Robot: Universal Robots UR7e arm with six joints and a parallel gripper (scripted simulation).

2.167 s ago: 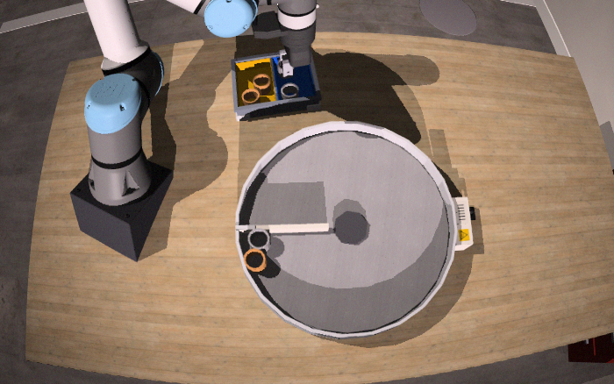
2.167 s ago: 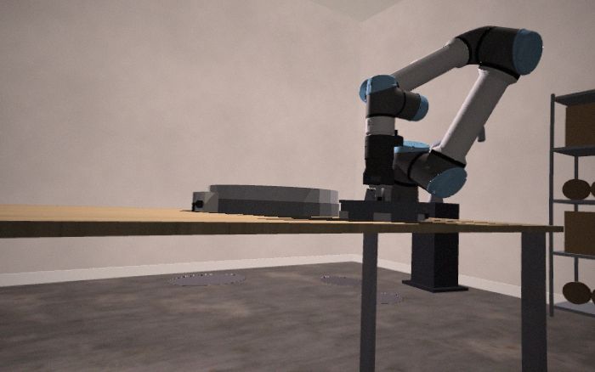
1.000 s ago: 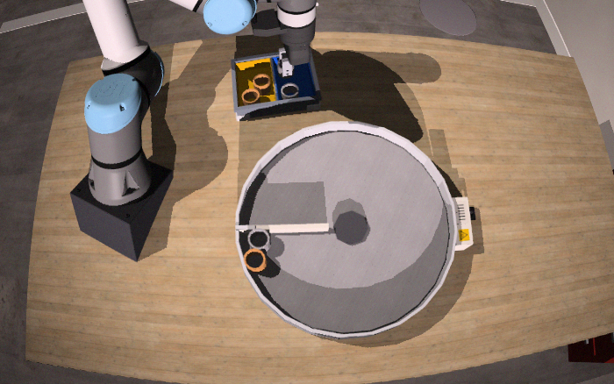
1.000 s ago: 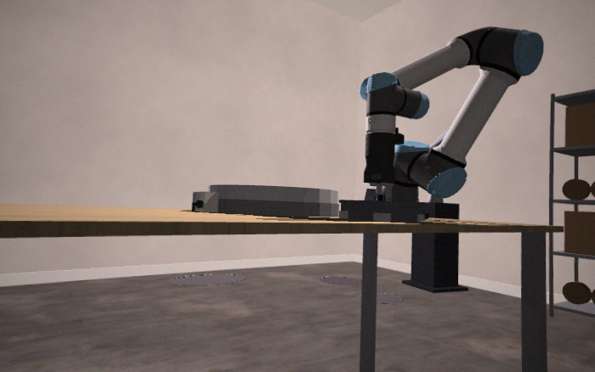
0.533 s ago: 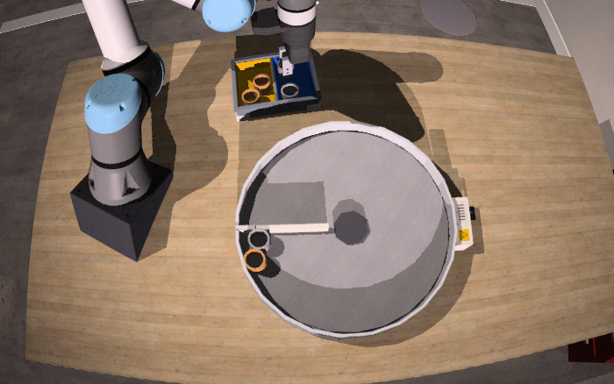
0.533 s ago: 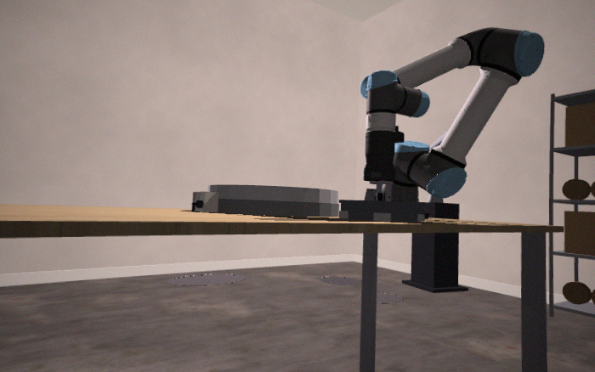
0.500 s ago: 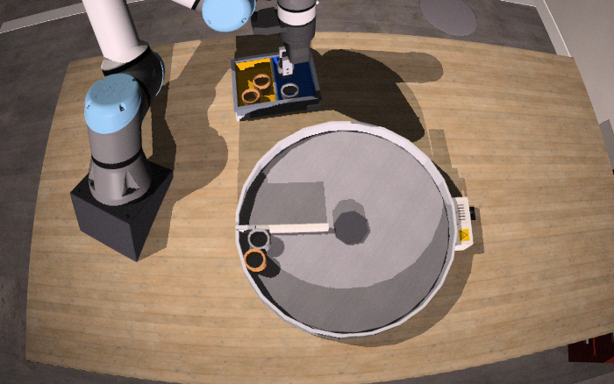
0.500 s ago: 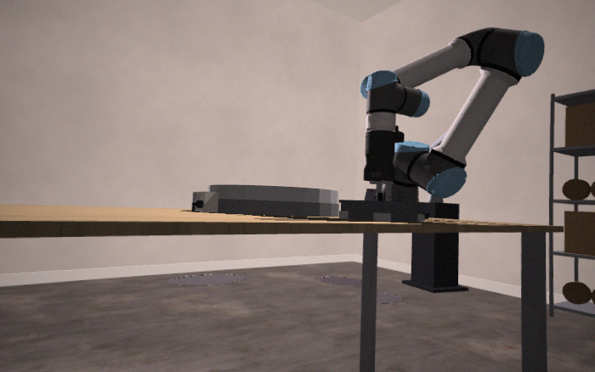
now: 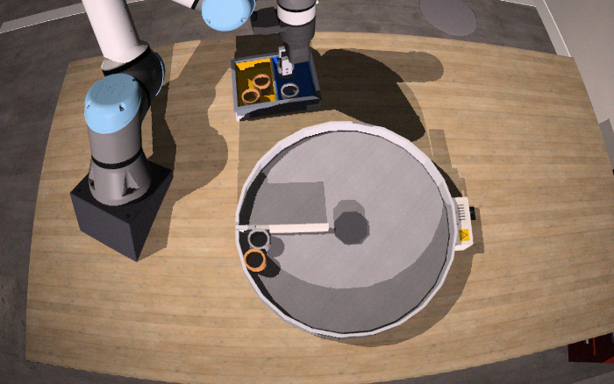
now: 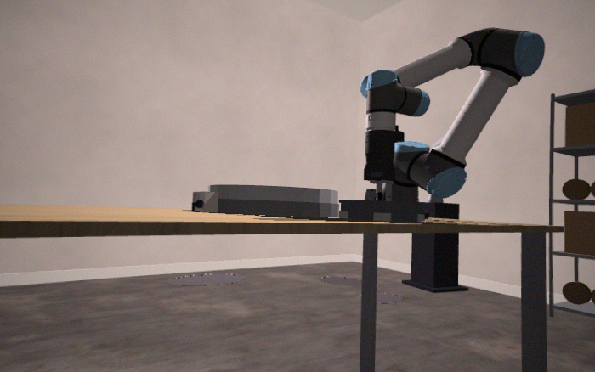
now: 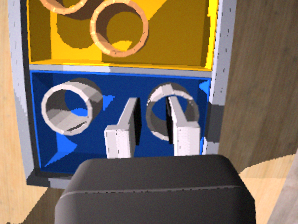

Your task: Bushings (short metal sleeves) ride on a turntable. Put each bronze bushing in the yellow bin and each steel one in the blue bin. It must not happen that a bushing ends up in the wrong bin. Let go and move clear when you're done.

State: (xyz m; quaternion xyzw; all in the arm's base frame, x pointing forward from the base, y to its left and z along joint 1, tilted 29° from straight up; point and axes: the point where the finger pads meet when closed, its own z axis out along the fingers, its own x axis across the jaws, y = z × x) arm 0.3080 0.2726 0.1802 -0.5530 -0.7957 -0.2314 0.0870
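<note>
Now: the bin 2 cm behind my hand, 3 cm to the right of it and 3 cm below it. Round my hand: turntable: 18 cm ahead, 35 cm to the right.
</note>
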